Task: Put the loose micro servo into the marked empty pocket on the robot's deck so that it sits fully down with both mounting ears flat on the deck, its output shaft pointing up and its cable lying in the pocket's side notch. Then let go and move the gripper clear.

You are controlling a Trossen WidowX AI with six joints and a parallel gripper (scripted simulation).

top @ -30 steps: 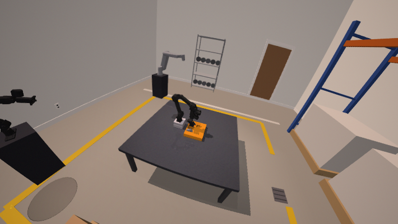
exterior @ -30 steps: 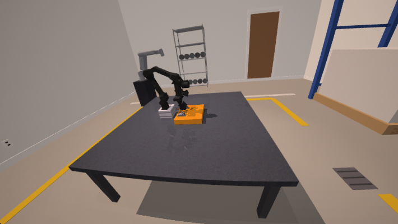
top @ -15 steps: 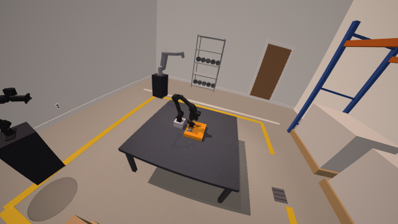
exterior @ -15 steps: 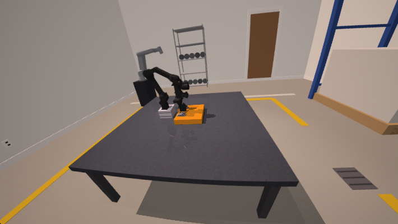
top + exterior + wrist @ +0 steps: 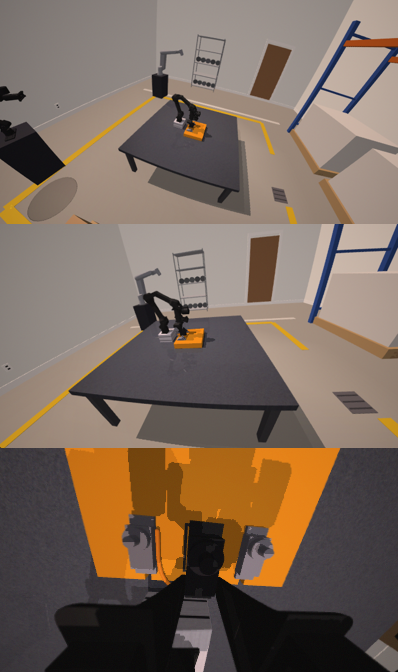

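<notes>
My gripper tip is now 120 mm short of the orange robot deck, 10 mm to the right of it and 80 mm above it.
</notes>
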